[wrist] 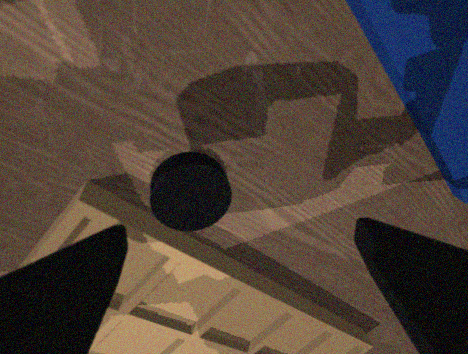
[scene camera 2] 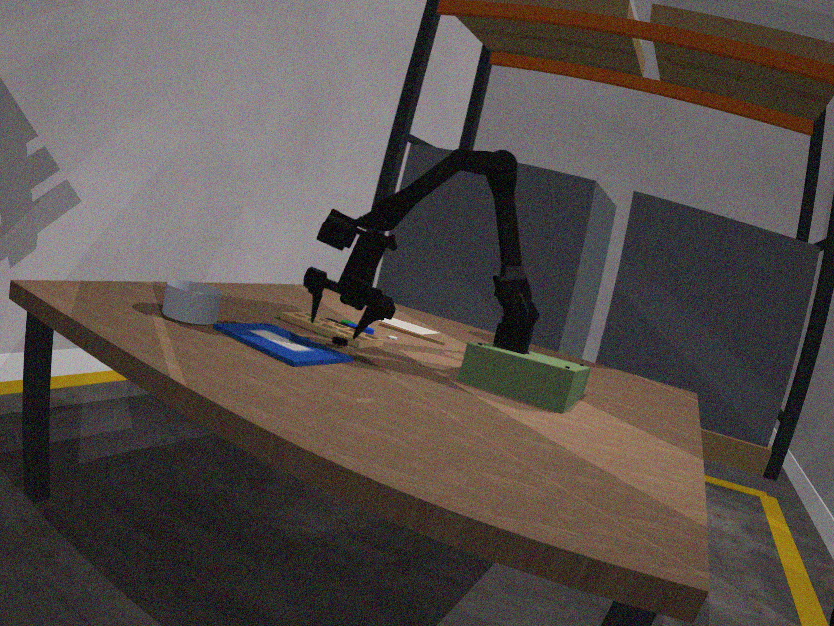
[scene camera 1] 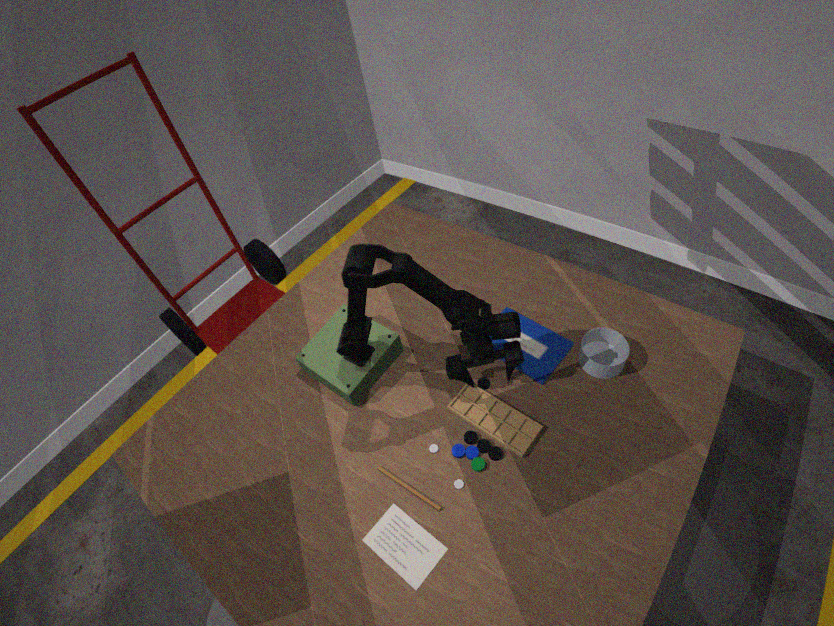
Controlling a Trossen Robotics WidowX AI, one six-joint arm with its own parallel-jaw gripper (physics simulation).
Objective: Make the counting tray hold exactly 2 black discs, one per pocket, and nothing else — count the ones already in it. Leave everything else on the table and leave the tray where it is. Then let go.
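The counting tray (scene camera 1: 497, 419) (scene camera 2: 369, 342) (wrist: 300, 302) is light wood with two rows of pockets; I see no disc in the pockets that show. One black disc (scene camera 1: 483, 383) (scene camera 2: 340, 341) (wrist: 190, 191) is outside it, right by its long wall on the arm's side; whether they touch is unclear. My gripper (scene camera 1: 491, 381) (scene camera 2: 334, 329) (wrist: 243, 232) is open and empty above that disc and the tray's edge; in the wrist view the disc shows nearer the left finger. Three more black discs (scene camera 1: 470, 437) (scene camera 1: 483, 445) (scene camera 1: 495, 453) lie beyond the tray's opposite long side.
Two blue discs (scene camera 1: 458, 450) (scene camera 1: 472, 452), a green disc (scene camera 1: 478, 464) and two white discs (scene camera 1: 433, 448) (scene camera 1: 458, 483) lie near the three black ones. A wooden stick (scene camera 1: 409, 487), paper sheet (scene camera 1: 405, 546), blue folder (scene camera 1: 553, 345) (scene camera 2: 296, 357) and grey round bowl (scene camera 1: 604, 363) (scene camera 2: 191, 306) are around.
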